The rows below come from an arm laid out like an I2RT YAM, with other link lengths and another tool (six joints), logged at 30 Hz.
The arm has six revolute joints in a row. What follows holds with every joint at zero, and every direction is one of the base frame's. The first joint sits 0.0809 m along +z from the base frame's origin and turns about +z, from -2.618 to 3.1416 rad. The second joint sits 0.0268 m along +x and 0.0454 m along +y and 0.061 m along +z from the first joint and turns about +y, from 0 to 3.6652 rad. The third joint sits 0.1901 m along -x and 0.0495 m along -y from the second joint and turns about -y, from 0 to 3.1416 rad. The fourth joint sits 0.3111 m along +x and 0.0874 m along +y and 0.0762 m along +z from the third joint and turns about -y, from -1.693 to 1.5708 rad. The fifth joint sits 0.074 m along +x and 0.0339 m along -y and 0.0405 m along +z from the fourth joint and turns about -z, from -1.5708 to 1.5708 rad. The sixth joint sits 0.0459 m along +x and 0.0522 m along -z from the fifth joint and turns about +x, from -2.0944 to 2.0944 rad. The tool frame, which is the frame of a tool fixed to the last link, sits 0.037 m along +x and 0.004 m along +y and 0.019 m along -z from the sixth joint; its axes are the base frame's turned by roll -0.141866, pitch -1.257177 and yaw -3.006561 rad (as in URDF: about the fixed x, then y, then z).
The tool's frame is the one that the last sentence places.
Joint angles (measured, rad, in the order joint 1, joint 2, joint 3, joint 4, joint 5, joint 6), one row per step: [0.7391, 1.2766, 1.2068, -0.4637, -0.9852, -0.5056]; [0.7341, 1.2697, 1.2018, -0.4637, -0.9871, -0.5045]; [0.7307, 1.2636, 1.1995, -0.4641, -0.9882, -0.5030]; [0.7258, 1.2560, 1.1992, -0.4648, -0.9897, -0.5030]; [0.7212, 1.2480, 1.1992, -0.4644, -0.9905, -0.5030]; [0.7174, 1.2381, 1.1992, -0.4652, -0.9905, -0.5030]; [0.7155, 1.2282, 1.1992, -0.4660, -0.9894, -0.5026]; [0.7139, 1.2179, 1.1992, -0.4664, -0.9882, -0.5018]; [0.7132, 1.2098, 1.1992, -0.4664, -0.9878, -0.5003]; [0.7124, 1.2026, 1.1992, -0.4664, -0.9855, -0.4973]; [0.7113, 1.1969, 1.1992, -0.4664, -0.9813, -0.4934]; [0.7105, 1.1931, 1.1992, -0.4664, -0.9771, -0.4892]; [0.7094, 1.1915, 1.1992, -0.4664, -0.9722, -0.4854]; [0.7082, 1.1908, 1.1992, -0.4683, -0.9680, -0.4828]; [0.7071, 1.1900, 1.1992, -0.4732, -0.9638, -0.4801]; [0.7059, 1.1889, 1.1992, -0.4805, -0.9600, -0.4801]
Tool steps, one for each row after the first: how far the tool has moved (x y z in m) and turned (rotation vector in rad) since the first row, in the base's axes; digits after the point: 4 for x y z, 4 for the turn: [0.0007, -0.0018, 0.0005, 0.0018, 0.0003, -0.0037]; [0.0009, -0.0032, 0.0017, 0.0041, -0.0005, -0.0065]; [0.0016, -0.0050, 0.0042, 0.0091, -0.0049, -0.0101]; [0.0022, -0.0067, 0.0070, 0.0150, -0.0109, -0.0140]; [0.0022, -0.0086, 0.0104, 0.0210, -0.0177, -0.0178]; [0.0017, -0.0100, 0.0137, 0.0266, -0.0246, -0.0208]; [0.0010, -0.0115, 0.0172, 0.0325, -0.0316, -0.0236]; [0.0002, -0.0125, 0.0199, 0.0374, -0.0364, -0.0250]; [-0.0003, -0.0135, 0.0223, 0.0408, -0.0397, -0.0286]; [-0.0004, -0.0143, 0.0241, 0.0423, -0.0416, -0.0345]; [-0.0004, -0.0149, 0.0253, 0.0426, -0.0418, -0.0401]; [0.0000, -0.0153, 0.0257, 0.0412, -0.0410, -0.0465]; [0.0005, -0.0158, 0.0256, 0.0385, -0.0390, -0.0521]; [0.0007, -0.0164, 0.0253, 0.0338, -0.0347, -0.0576]; [0.0008, -0.0171, 0.0249, 0.0283, -0.0314, -0.0622]
